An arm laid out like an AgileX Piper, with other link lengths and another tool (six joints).
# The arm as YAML. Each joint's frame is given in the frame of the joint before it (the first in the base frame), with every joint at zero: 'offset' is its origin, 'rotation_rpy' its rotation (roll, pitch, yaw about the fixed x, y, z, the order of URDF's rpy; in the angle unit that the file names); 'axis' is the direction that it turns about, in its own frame. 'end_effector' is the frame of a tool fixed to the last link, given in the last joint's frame.
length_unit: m
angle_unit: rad
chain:
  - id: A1
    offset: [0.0, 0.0, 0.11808]
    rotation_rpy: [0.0, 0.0, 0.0]
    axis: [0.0, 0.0, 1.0]
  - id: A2
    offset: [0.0, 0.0, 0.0]
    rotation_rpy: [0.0, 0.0, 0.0]
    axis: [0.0, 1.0, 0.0]
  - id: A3
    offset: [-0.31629, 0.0, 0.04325]
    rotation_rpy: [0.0, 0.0, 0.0]
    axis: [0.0, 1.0, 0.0]
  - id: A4
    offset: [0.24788, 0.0, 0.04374]
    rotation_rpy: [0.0, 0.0, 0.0]
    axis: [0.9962, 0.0, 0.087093]
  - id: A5
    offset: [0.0, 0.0, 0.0]
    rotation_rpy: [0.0, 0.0, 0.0]
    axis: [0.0, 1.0, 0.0]
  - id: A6
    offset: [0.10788, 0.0, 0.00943]
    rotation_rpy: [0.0, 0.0, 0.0]
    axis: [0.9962, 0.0, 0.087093]
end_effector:
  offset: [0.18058, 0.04, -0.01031]
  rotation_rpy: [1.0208, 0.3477, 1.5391]
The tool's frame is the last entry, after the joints.
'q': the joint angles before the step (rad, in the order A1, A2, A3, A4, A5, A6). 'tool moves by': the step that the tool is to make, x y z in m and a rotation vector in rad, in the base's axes. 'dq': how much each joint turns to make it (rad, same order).
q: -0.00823 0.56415 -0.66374 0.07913 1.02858 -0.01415
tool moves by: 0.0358 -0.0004 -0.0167 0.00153 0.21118 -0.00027
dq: -0.00018 0.32494 -0.11048 -0.00012 -0.00327 -0.00022
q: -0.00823 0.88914 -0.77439 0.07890 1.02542 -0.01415
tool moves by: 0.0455 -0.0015 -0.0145 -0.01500 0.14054 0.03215
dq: -0.00012 0.29106 -0.14946 -0.00076 0.00122 -0.03567
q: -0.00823 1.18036 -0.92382 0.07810 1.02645 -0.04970
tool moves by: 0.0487 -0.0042 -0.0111 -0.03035 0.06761 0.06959
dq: -0.00002 0.23156 -0.17190 -0.00743 0.01233 -0.07146
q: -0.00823 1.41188 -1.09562 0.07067 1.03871 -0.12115
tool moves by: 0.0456 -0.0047 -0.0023 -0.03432 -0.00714 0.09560
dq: -0.00009 0.15191 -0.15859 -0.00480 0.00509 -0.09900
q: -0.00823 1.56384 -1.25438 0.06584 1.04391 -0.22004
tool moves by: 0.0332 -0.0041 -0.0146 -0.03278 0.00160 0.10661
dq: -0.00014 0.12642 -0.10544 0.00100 -0.01322 -0.11312
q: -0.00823 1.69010 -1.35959 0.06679 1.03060 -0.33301
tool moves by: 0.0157 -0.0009 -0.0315 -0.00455 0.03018 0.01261
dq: 0.00010 0.09536 -0.01077 0.00097 -0.05361 -0.01694
